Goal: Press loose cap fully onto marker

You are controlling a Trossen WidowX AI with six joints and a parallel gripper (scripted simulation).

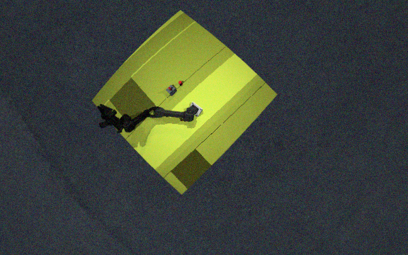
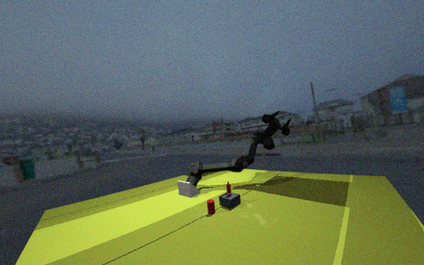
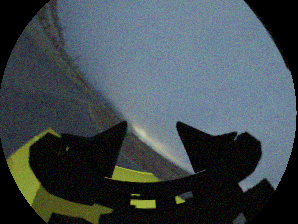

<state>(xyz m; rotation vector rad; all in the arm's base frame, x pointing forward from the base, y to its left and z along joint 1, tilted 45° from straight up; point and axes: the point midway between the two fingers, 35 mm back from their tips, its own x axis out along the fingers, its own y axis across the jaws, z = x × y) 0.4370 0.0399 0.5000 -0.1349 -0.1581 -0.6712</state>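
Now: the red cap 210 mm behind my gripper tip, 480 mm to the right of it and 370 mm below it. Round my gripper tip: dark grey holder block 190 mm behind, 380 mm to the right, 380 mm below.
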